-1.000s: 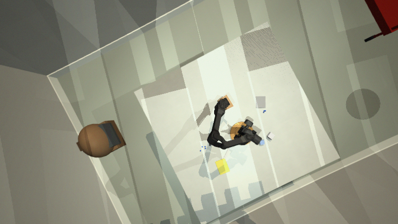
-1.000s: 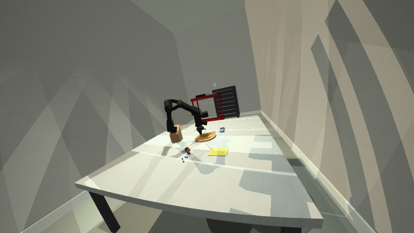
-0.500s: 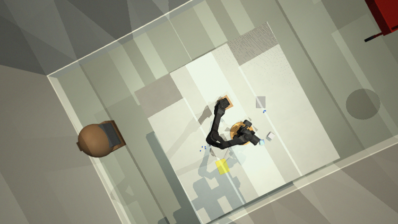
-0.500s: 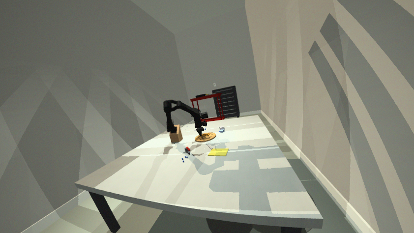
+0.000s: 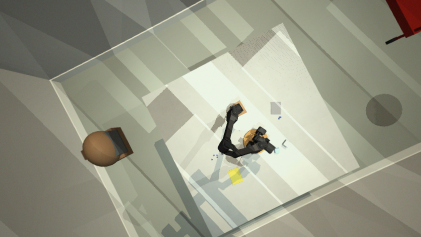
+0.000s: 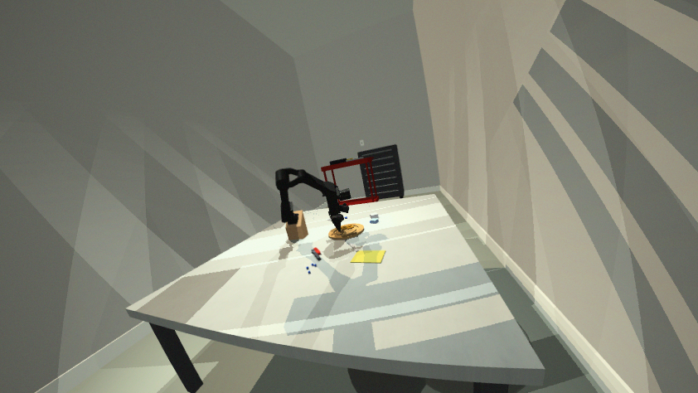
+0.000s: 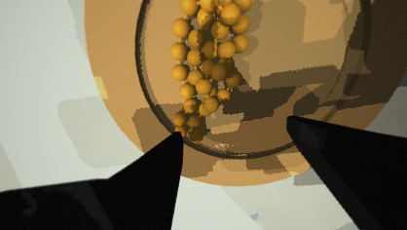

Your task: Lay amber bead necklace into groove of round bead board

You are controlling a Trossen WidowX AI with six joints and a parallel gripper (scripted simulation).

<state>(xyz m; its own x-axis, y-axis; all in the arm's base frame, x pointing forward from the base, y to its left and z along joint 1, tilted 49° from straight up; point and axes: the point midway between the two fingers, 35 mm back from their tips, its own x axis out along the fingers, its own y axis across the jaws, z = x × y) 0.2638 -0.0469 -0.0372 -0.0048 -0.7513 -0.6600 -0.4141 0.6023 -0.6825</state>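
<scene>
Right now my gripper tip is 40 mm short of the round bead board and 20 mm above it. Also, from my gripper tip: light blue cube (190 mm ahead, 110 mm to the left, 10 mm below); red-handled tool (230 mm to the right, 50 mm behind, 20 mm below); white cube (200 mm to the left, 180 mm ahead, 10 mm below).
</scene>
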